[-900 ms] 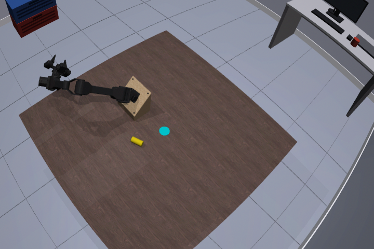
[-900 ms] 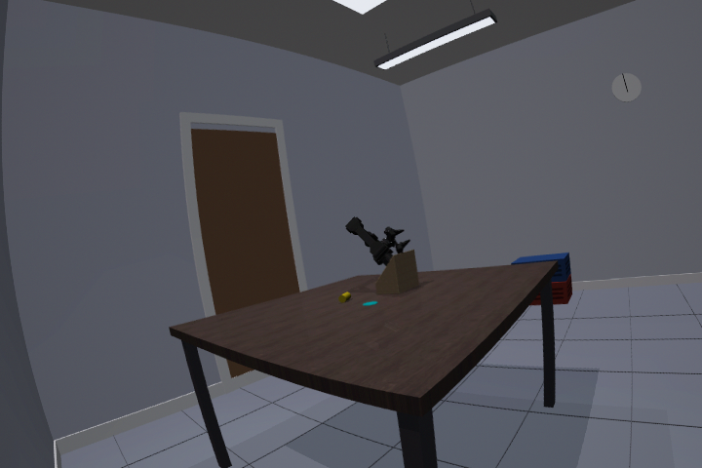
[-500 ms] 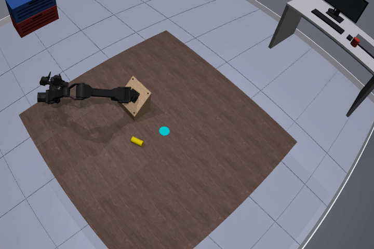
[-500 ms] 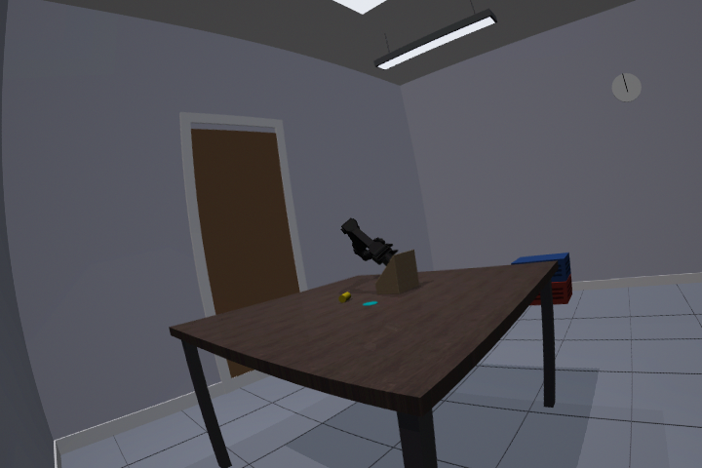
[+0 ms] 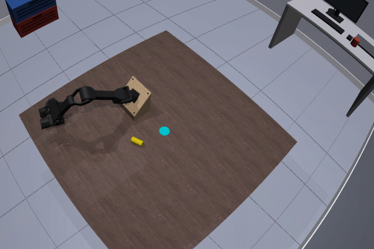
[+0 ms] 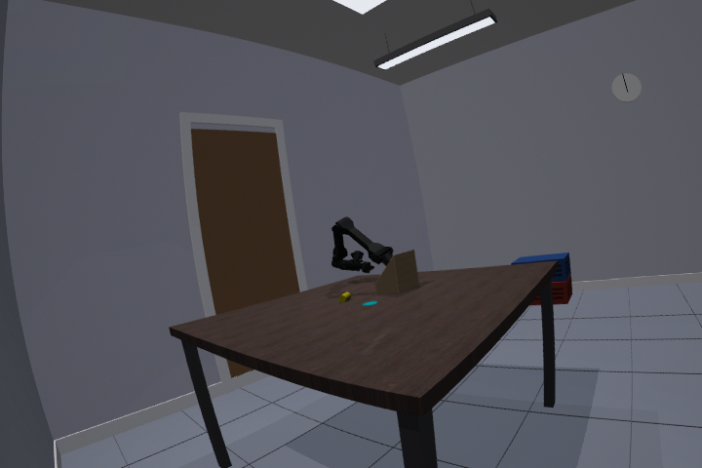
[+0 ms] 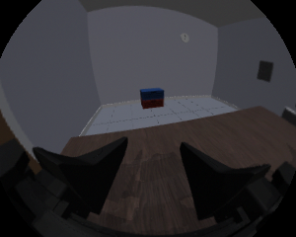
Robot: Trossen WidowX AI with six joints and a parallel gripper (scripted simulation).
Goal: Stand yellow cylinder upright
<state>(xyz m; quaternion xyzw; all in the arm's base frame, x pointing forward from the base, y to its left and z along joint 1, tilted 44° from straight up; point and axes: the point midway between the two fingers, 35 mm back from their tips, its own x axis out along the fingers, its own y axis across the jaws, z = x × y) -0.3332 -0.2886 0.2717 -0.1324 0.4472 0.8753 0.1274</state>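
Right now my gripper tip is 560 mm short of the yellow tall cylinder, 230 mm to the right of it and 50 mm above it. Round my gripper tip: cyan circle: 610 mm ahead, 400 mm to the left, 70 mm below.
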